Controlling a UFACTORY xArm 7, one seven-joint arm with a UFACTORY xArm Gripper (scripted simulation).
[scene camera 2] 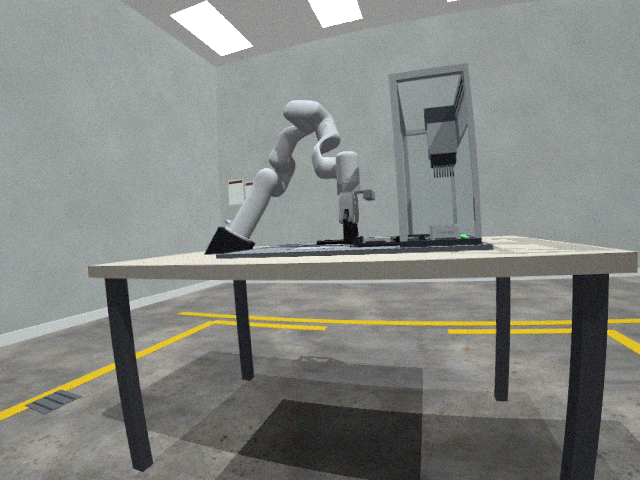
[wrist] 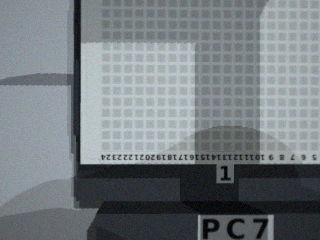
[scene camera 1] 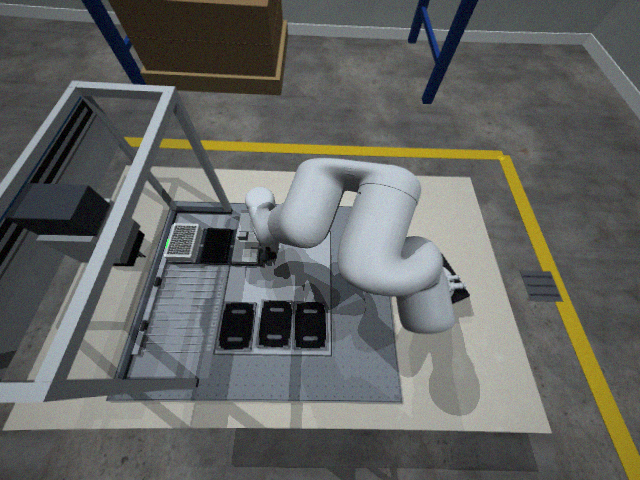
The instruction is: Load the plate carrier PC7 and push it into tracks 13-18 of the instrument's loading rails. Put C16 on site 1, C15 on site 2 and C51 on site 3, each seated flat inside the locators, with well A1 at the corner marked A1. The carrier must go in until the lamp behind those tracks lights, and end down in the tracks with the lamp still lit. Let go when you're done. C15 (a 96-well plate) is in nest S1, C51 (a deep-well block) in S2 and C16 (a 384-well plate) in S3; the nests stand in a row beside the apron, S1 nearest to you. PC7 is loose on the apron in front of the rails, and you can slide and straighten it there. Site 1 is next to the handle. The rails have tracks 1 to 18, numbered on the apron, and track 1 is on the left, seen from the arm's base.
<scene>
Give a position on a black 96-well plate C15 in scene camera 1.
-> At 218, 240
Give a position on a dark carrier PC7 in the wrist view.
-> At 134, 194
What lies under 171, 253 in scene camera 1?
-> A white 384-well plate C16.
</scene>
